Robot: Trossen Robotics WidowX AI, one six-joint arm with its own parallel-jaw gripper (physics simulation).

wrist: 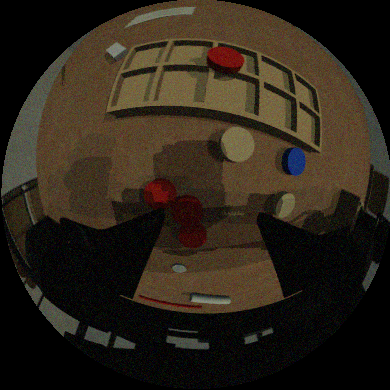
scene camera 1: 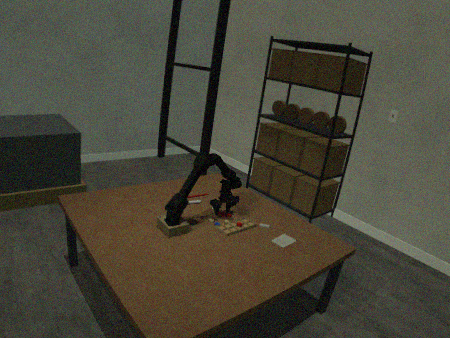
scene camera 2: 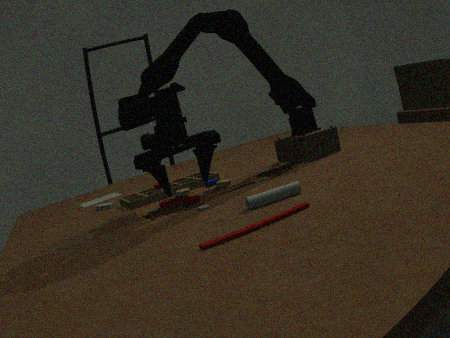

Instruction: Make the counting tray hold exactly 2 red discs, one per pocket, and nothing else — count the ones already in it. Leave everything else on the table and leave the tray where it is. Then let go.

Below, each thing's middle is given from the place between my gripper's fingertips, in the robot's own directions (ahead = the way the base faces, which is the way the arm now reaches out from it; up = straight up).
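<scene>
With the wooden counting tray [scene camera 2: 150, 195], my hand is 14 cm to the left of it, 2 cm short of it and 1 cm above it.
</scene>
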